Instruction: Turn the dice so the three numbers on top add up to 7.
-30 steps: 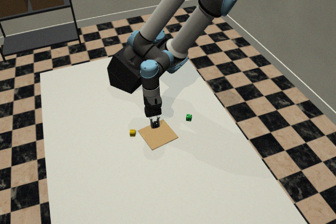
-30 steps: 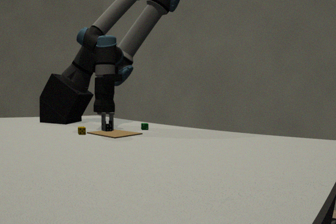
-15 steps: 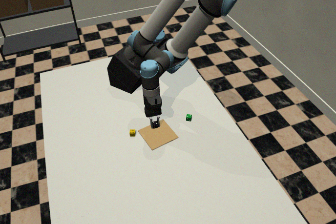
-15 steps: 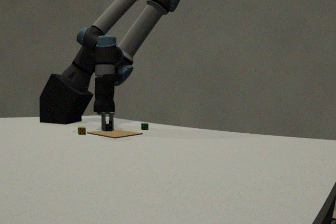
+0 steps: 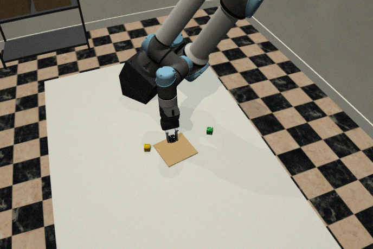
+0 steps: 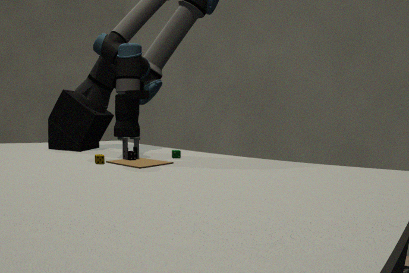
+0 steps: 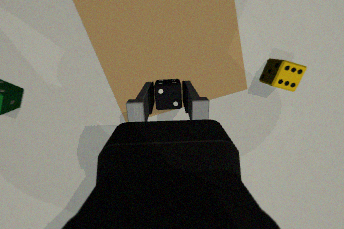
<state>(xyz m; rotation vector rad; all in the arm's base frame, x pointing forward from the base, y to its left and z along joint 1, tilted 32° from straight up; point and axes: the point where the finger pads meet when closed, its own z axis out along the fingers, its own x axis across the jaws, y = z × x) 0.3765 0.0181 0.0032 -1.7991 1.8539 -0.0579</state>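
Now: hand 10 mm above the black die. The rest, counted from my hand: yellow die (20 mm ahead, 110 mm to the right, 10 mm below); tan mat (50 mm ahead, 20 mm below); green die (10 mm behind, 170 mm to the left, 10 mm below).
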